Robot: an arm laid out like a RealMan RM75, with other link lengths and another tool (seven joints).
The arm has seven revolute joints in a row. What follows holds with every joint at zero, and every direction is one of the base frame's. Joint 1 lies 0.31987 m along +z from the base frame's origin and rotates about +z. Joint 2 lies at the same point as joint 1 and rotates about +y. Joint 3 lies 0.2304 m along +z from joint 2 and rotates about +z. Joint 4 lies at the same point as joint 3 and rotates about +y. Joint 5 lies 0.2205 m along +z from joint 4 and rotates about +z. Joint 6 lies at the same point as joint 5 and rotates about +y. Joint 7 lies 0.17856 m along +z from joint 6 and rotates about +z. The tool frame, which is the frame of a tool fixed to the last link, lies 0.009 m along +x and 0.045 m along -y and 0.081 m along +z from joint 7; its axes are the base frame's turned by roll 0.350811, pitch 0 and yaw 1.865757 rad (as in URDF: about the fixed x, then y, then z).
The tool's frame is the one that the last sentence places.
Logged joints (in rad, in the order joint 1, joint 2, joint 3, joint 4, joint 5, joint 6, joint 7), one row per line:
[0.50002 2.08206 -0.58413 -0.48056 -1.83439 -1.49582 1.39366]
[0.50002 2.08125 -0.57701 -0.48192 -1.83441 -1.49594 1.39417]
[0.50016 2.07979 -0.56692 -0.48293 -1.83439 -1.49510 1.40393]
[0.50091 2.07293 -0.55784 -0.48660 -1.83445 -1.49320 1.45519]
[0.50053 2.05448 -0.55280 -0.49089 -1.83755 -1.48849 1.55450]
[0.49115 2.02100 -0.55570 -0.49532 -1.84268 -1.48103 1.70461]
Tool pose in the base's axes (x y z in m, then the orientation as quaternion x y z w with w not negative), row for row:
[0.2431 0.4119 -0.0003 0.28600 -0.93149 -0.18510 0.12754]
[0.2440 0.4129 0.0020 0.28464 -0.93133 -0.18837 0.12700]
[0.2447 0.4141 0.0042 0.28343 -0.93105 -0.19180 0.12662]
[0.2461 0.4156 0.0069 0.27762 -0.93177 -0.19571 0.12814]
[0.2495 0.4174 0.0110 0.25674 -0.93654 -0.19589 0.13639]
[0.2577 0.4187 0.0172 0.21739 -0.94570 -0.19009 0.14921]
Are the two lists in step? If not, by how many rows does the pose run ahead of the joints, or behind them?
The pose runs 1 row behind the joints: the pose in row i belongs to the joints in row i - 1.
